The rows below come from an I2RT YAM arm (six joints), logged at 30 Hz.
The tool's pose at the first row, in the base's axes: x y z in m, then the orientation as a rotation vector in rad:
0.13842, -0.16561, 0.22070, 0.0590, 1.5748, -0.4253
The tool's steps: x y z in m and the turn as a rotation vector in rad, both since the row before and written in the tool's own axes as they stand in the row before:
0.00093, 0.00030, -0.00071, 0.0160, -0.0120, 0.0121
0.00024, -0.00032, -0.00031, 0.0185, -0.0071, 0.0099
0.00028, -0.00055, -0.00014, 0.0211, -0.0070, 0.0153
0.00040, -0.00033, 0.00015, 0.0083, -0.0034, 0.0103
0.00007, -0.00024, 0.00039, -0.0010, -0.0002, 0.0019
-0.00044, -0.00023, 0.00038, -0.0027, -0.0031, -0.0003
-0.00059, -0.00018, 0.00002, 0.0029, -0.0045, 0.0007
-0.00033, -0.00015, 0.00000, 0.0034, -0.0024, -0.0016
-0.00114, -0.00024, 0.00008, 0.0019, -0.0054, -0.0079
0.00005, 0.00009, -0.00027, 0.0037, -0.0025, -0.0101
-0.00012, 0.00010, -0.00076, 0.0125, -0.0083, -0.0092
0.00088, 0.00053, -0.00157, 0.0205, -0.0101, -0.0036
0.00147, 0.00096, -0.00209, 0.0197, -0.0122, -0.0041
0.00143, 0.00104, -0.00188, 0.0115, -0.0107, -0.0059
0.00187, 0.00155, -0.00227, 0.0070, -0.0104, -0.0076
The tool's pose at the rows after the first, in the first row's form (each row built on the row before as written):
0.13778, -0.16532, 0.21972, 0.0781, 1.5586, -0.4281
0.13737, -0.16557, 0.21955, 0.0984, 1.5468, -0.4346
0.13705, -0.16609, 0.21939, 0.1249, 1.5339, -0.4388
0.13707, -0.16652, 0.21907, 0.1384, 1.5276, -0.4370
0.13735, -0.16689, 0.21907, 0.1390, 1.5274, -0.4347
0.13763, -0.16715, 0.21956, 0.1359, 1.5249, -0.4329
0.13759, -0.16721, 0.22017, 0.1376, 1.5198, -0.4346
0.13754, -0.16728, 0.22052, 0.1385, 1.5170, -0.4385
0.13754, -0.16731, 0.22169, 0.1328, 1.5123, -0.4463
0.13732, -0.16714, 0.22161, 0.1275, 1.5103, -0.4572
0.13665, -0.16675, 0.22165, 0.1283, 1.5006, -0.4741
0.13540, -0.16589, 0.22055, 0.1391, 1.4866, -0.4925
0.13387, -0.16456, 0.21872, 0.1483, 1.4707, -0.5106
0.13261, -0.16323, 0.21690, 0.1501, 1.4583, -0.5240
0.13126, -0.16141, 0.21447, 0.1472, 1.4475, -0.5354

